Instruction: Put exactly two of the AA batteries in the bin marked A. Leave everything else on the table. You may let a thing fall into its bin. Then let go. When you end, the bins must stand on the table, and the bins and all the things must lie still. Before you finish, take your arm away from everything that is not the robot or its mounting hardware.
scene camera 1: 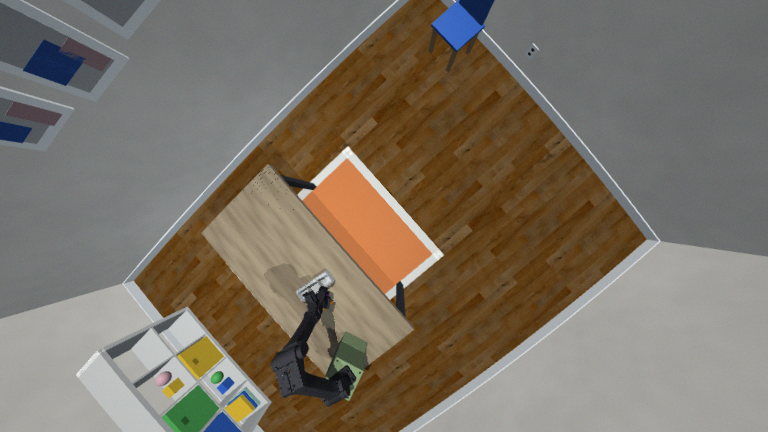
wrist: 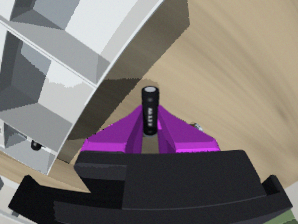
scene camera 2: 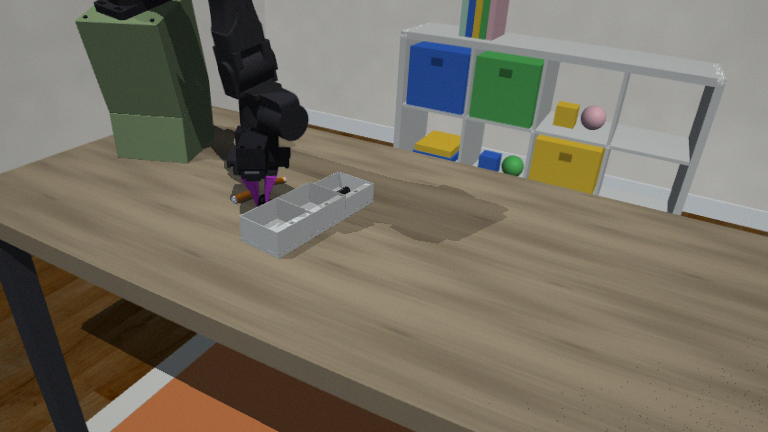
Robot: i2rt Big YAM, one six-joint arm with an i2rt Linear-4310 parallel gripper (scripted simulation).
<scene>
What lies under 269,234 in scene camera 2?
A grey three-compartment tray.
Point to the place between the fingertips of my gripper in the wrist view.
At 150,110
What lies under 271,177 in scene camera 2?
My gripper.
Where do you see a grey three-compartment tray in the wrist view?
At 48,99
</scene>
